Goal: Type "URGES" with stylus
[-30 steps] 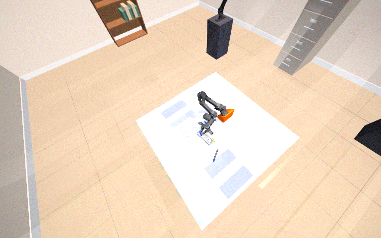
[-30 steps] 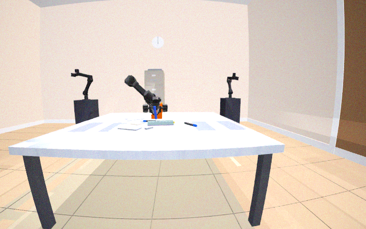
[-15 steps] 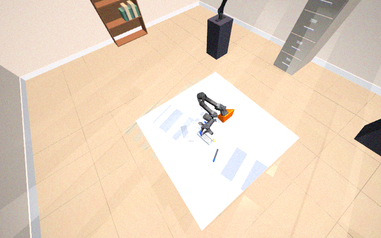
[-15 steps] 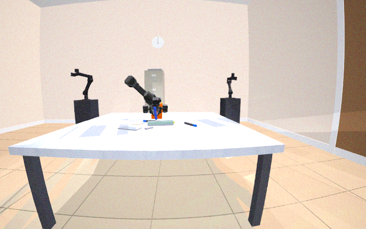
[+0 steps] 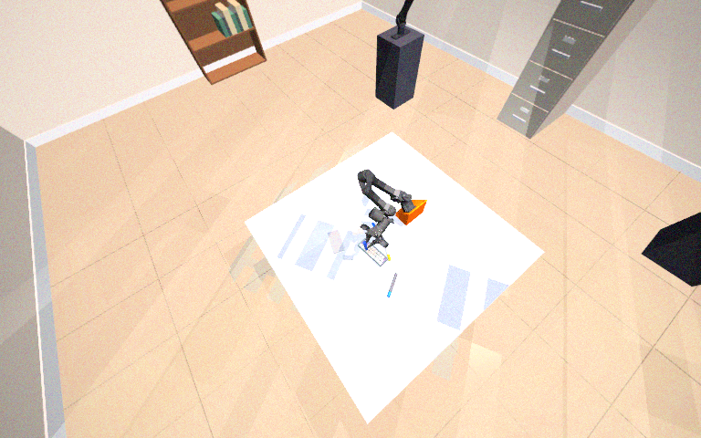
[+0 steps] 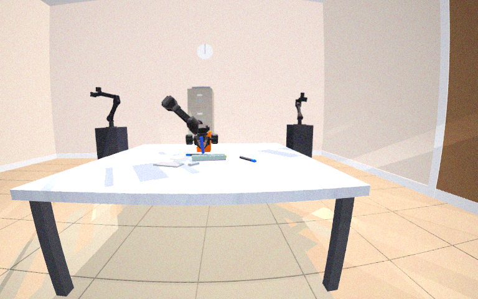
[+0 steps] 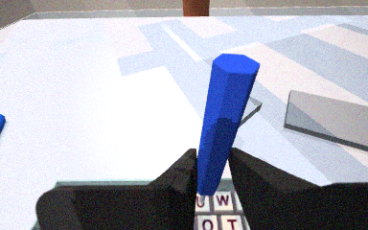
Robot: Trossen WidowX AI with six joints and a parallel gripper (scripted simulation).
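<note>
The yellow pen lies 100 mm behind my gripper tip, 90 mm to the left of it and 60 mm below it. The rest, counted from my gripper tip: blue stylus (20 mm below); then grey block (100 mm ahead, 70 mm below, 40 mm to the right).
</note>
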